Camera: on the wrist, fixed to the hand. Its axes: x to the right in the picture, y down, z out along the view.
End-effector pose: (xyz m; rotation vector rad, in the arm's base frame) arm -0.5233 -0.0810 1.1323 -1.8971 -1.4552 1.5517
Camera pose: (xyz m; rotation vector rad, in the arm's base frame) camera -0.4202 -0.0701 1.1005 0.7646 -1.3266 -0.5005
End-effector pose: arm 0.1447 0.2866 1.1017 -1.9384 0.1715 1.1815
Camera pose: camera 0.1725 0.1892 1.0629 -0.4430 -1.4776 -1.3452
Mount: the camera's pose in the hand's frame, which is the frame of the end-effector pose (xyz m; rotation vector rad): 0.0175 0.0710 -0.0801 0.2212 0.6893 -2.9450
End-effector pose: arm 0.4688 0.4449 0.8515 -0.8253 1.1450 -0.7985
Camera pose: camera 0.4032 0.4518 0.7654 0.9754 0.5052 2.0471
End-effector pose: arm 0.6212 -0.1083 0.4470 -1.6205 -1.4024 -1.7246
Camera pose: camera 0.6333 -0.1997 0.5040 -1.5149 1.4677 0.7895
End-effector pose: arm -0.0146 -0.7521 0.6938 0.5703 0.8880 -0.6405
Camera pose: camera 0.0027 -0.6538 0.6514 0.6741 -1.1471 2.0015
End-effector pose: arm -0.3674 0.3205 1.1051 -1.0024 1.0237 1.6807
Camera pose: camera -0.4250 0.2331 1.0767 -1.2536 -0.5036 -1.1991
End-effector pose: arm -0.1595 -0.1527 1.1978 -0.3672 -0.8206 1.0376
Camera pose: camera -0.1386 -0.0951 1.1083 0.7073 0.0589 -1.7001
